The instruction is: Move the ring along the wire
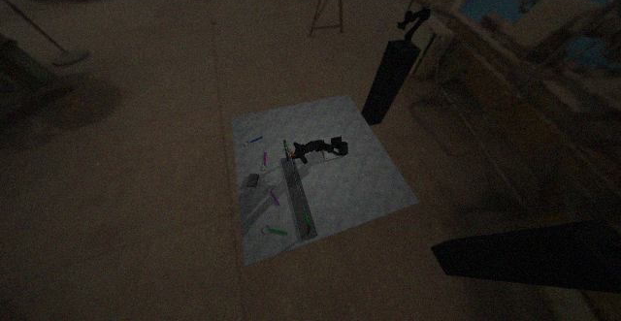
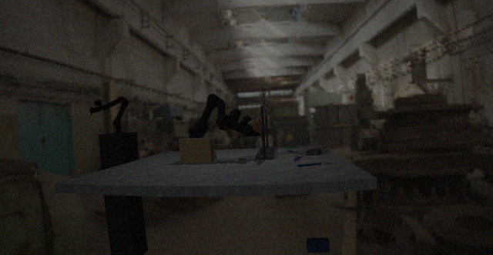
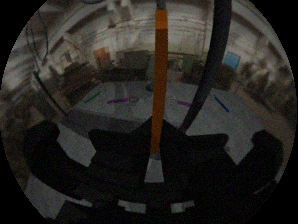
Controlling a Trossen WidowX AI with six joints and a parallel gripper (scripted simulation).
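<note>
Now: the ring with orange handle 90 mm above my gripper tip. Also, from my gripper tip: grey block 320 mm ahead, 40 mm to the left, 130 mm below.
</note>
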